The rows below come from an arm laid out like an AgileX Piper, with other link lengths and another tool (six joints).
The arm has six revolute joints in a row. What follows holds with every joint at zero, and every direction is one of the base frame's. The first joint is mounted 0.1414 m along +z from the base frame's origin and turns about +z. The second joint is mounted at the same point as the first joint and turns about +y. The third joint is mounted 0.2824 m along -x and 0.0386 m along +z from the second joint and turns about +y. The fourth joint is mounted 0.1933 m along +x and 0.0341 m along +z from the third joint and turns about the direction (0.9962, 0, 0.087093). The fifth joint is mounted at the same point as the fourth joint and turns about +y. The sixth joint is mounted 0.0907 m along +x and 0.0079 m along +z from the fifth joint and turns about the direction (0.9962, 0, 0.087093). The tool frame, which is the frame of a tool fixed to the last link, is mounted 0.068 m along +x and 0.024 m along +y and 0.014 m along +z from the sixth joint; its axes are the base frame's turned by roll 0.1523, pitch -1.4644 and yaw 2.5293 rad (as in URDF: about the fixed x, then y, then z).
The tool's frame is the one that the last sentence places.
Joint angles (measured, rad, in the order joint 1, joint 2, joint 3, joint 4, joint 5, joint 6), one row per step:
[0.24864 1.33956 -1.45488 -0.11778 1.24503 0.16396]
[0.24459 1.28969 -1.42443 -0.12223 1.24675 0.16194]
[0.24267 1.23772 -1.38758 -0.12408 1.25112 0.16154]
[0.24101 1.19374 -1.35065 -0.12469 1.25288 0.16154]
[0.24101 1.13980 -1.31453 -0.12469 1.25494 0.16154]
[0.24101 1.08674 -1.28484 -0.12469 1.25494 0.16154]
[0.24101 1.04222 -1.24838 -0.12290 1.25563 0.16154]
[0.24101 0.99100 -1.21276 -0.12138 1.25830 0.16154]
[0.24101 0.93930 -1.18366 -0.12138 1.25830 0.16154]
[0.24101 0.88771 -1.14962 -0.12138 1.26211 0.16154]
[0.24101 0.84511 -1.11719 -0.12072 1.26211 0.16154]
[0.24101 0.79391 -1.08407 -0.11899 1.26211 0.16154]
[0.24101 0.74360 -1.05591 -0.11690 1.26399 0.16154]
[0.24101 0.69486 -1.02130 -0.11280 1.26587 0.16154]
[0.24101 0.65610 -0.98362 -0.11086 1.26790 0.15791]
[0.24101 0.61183 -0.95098 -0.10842 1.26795 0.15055]
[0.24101 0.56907 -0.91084 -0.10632 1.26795 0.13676]
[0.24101 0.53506 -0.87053 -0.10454 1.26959 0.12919]
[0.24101 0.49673 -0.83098 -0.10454 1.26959 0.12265]
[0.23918 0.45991 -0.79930 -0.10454 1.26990 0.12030]
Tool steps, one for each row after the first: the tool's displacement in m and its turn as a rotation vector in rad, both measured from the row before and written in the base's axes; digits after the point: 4 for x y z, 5 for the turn. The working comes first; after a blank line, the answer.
Tool pose at each row, in the base's axes (x y z in m, rotation vector in rad; the steps are taken from these numbers as rounded here):
[0.2432 0.0667 0.3474 2.56731 0.03127 0.76123]
[0.2311 0.0620 0.3510 2.55867 0.02138 0.78311]
[0.2176 0.0579 0.3523 2.55458 0.01441 0.79620]
[0.2061 0.0545 0.3513 2.55278 0.00986 0.80232]
[0.1925 0.0512 0.3521 2.55007 0.00315 0.82251]
[0.1799 0.0481 0.3539 2.54578 -0.00630 0.85256]
[0.1687 0.0456 0.3516 2.54620 -0.00934 0.86202]
[0.1562 0.0427 0.3498 2.54522 -0.01495 0.87857]
[0.1444 0.0399 0.3496 2.54051 -0.02409 0.90763]
[0.1323 0.0368 0.3468 2.53754 -0.03029 0.92513]
[0.1227 0.0346 0.3432 2.53592 -0.03436 0.93823]
[0.1116 0.0321 0.3400 2.53345 -0.04156 0.96153]
[0.1010 0.0298 0.3373 2.53063 -0.04988 0.98762]
[0.0907 0.0279 0.3320 2.53172 -0.05468 1.00357]
[0.0826 0.0263 0.3244 2.53244 -0.04978 1.00318]
[0.0740 0.0246 0.3186 2.52871 -0.04485 1.01981]
[0.0659 0.0231 0.3100 2.52411 -0.02822 1.02623]
[0.0594 0.0219 0.3004 2.52480 -0.01546 1.01772]
[0.0528 0.0203 0.2913 2.52225 -0.00672 1.01751]
[0.0470 0.0188 0.2841 2.51940 -0.00806 1.02346]

[-0.0121 -0.0047 0.0036 -0.00092 -0.01826 -0.00347]
[-0.0135 -0.0041 0.0013 0.00076 -0.01087 -0.00252]
[-0.0115 -0.0034 -0.0010 0.00075 -0.00528 -0.00202]
[-0.0136 -0.0033 0.0008 0.00382 -0.01531 -0.00025]
[-0.0126 -0.0031 0.0018 0.00558 -0.02270 0.00001]
[-0.0112 -0.0025 -0.0023 0.00345 -0.00675 0.00043]
[-0.0125 -0.0029 -0.0018 0.00460 -0.01221 0.00014]
[-0.0118 -0.0028 -0.0002 0.00540 -0.02195 0.00001]
[-0.0121 -0.0031 -0.0028 0.00343 -0.01333 -0.00044]
[-0.0096 -0.0022 -0.0036 0.00303 -0.00973 0.00024]
[-0.0111 -0.0025 -0.0032 0.00588 -0.01717 0.00062]
[-0.0106 -0.0023 -0.0027 0.00680 -0.01922 0.00059]
[-0.0103 -0.0019 -0.0053 0.00667 -0.01099 0.00143]
[-0.0081 -0.0016 -0.0076 -0.00081 0.00116 0.00329]
[-0.0086 -0.0017 -0.0058 0.00003 -0.01113 0.00646]
[-0.0081 -0.0015 -0.0086 -0.00677 -0.00291 0.01107]
[-0.0065 -0.0012 -0.0096 -0.00531 0.00764 0.00620]
[-0.0066 -0.0016 -0.0091 -0.00463 0.00079 0.00487]
[-0.0058 -0.0015 -0.0072 -0.00041 -0.00483 -0.00011]

